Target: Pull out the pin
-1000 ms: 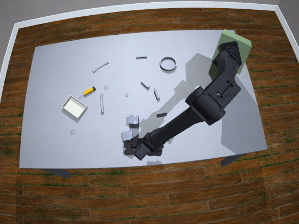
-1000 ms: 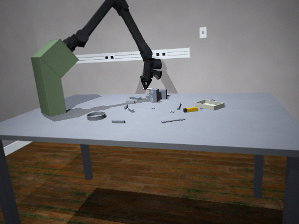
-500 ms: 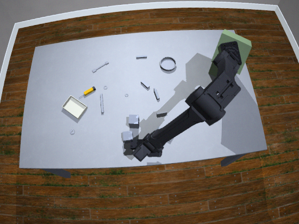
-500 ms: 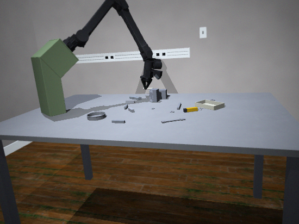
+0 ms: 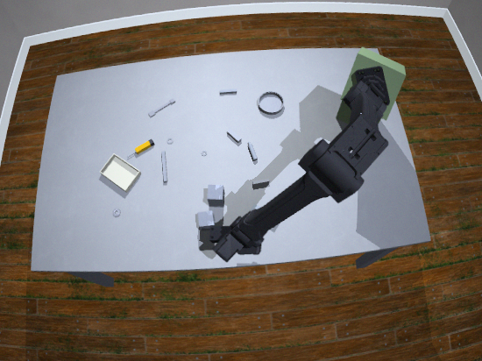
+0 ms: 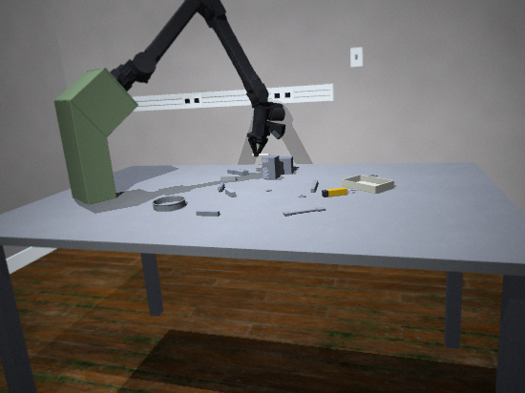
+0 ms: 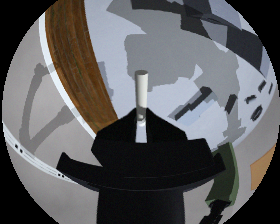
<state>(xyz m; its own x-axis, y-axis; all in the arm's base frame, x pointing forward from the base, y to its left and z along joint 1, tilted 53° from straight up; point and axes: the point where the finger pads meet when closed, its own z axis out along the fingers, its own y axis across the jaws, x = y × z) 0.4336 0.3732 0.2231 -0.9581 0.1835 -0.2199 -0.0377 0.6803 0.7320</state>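
Right now my hand is 2 cm short of the pale pin. Round my hand: long bar: 34 cm ahead, 27 cm to the right, 5 cm below; then white tray: 51 cm ahead, 23 cm to the right, 5 cm below; then grey block: 13 cm ahead, 16 cm to the right, 1 cm below.
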